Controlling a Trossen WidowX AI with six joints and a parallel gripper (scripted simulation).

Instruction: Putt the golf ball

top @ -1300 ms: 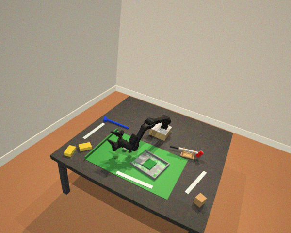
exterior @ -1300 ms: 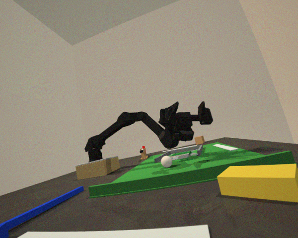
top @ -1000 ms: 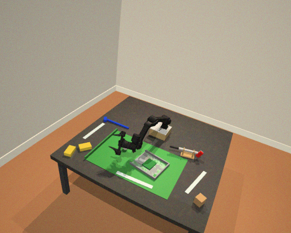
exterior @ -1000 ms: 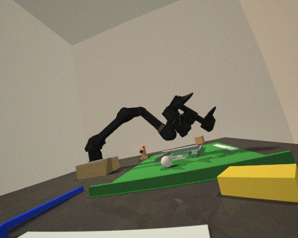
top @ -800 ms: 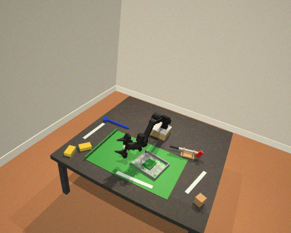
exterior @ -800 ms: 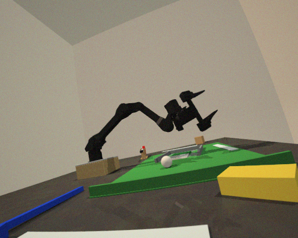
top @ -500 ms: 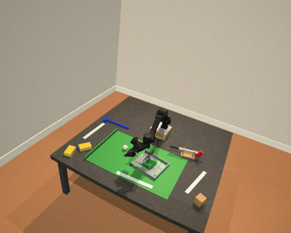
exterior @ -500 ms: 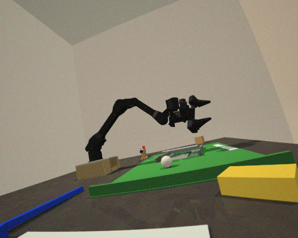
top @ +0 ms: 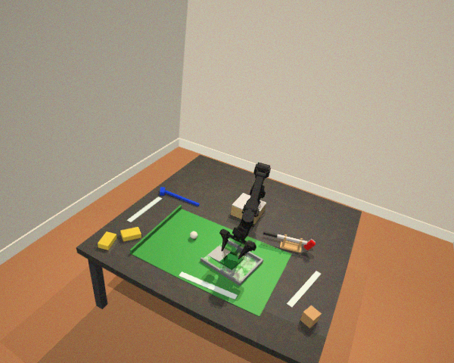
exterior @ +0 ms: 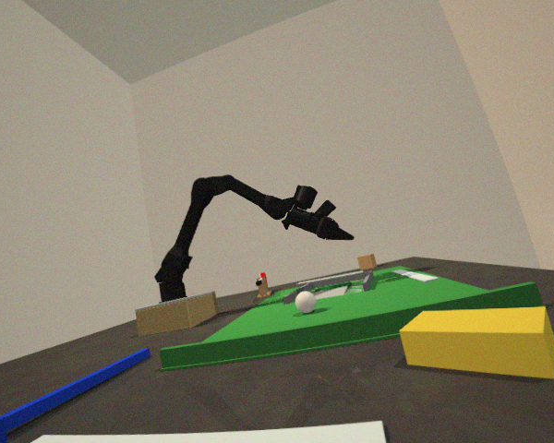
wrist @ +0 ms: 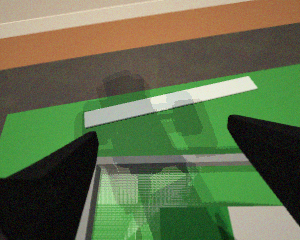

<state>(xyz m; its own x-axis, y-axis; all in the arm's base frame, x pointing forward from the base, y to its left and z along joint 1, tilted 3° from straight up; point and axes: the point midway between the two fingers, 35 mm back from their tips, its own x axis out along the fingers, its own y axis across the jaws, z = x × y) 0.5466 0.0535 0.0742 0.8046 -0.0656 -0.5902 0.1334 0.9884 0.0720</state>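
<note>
Right now my gripper tip is 36 cm past the red putter, 23 cm to the right of it and 8 cm above it. Also, from my gripper tip: white golf ball 27 cm to the right, 16 cm behind, 11 cm below; tan cube 45 cm to the left, 11 cm below, 9 cm ahead; small wooden stand 36 cm behind, 25 cm to the left, 10 cm below.
</note>
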